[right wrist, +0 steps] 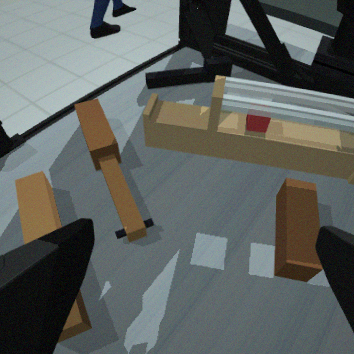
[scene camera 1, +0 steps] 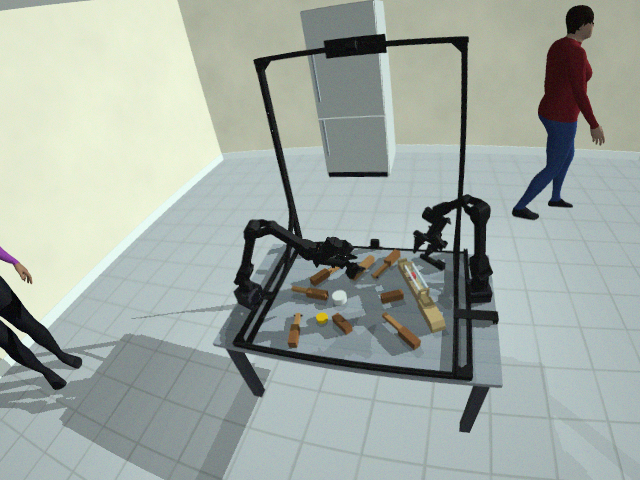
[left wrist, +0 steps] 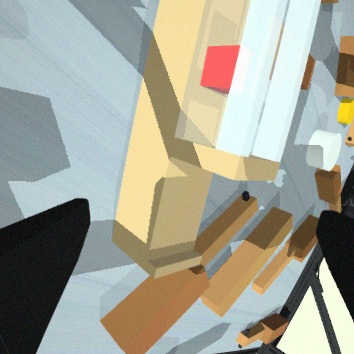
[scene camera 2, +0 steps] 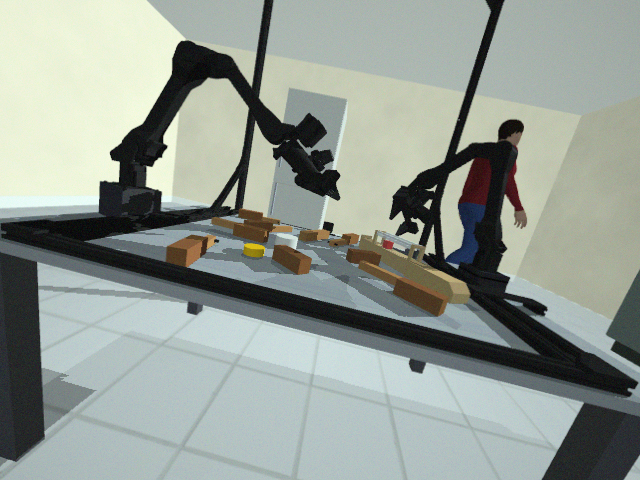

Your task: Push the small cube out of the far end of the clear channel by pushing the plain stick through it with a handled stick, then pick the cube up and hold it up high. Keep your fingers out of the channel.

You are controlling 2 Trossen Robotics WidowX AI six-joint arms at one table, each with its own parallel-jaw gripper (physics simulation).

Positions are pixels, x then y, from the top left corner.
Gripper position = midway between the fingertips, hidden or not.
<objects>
The left gripper (scene camera 2: 393,228) is open, with nothing in its grasp. Also in view: a dark handled stick (right wrist: 217,65). The right gripper (scene camera 2: 331,197) is open, with nothing in its grasp. Also in view: a white cylinder (left wrist: 322,151). A brown plain stick (left wrist: 232,277) rests on the table.
</objects>
